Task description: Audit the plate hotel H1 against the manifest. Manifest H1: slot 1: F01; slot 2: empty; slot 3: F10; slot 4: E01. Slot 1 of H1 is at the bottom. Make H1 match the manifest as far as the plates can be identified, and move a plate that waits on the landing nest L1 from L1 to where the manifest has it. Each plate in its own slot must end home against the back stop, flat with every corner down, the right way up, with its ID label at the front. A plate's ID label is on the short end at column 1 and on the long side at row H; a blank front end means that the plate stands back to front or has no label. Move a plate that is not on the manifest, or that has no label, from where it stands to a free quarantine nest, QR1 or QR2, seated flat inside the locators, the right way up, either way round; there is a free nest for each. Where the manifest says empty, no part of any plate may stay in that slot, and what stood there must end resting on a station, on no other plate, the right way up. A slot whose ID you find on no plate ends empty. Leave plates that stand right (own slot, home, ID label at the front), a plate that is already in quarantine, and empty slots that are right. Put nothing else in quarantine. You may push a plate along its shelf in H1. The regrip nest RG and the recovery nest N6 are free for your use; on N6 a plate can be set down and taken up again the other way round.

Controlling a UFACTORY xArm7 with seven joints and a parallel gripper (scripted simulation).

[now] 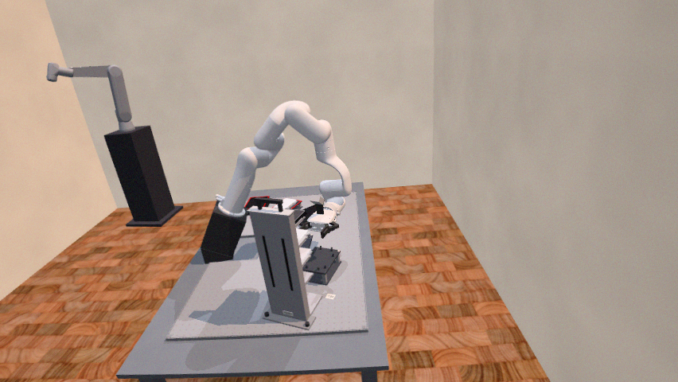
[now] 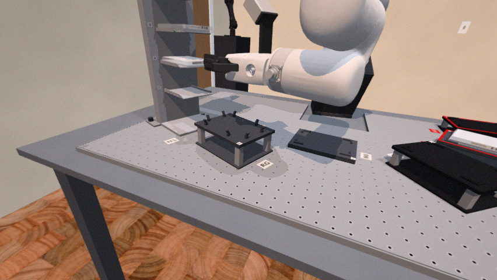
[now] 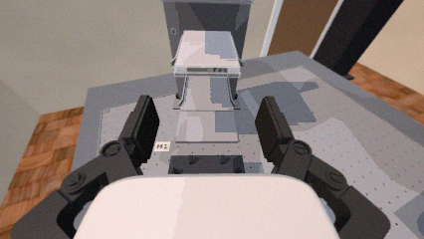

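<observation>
The white plate lies 15 cm to the right of my hand, 4 cm behind it and 2 cm below it. Round my hand: plate hotel H1: 23 cm to the right, 5 cm behind; then regrip nest RG: 15 cm below, 3 cm to the left, 1 cm ahead; then black plate: 15 cm to the right, 14 cm above, 4 cm behind.
</observation>
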